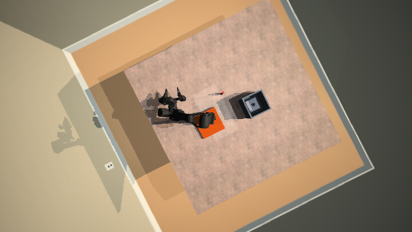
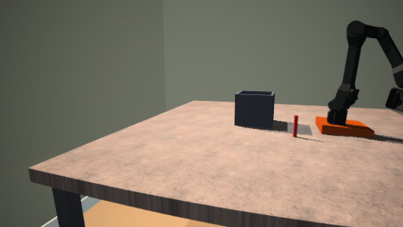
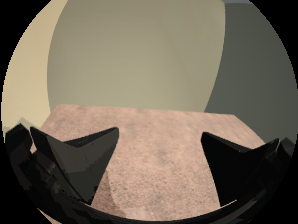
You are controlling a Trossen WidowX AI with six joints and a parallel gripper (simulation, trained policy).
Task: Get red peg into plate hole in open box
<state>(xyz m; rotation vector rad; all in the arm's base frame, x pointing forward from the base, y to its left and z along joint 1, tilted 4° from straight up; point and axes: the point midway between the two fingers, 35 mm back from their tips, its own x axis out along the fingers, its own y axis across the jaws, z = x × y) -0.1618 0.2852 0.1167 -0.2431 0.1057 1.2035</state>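
My gripper tip is now 32 cm short of the red peg, 18 cm to the left of it and 10 cm above it. From my gripper tip the other things lie so: grey plate 49 cm ahead, 37 cm to the right, 9 cm below.
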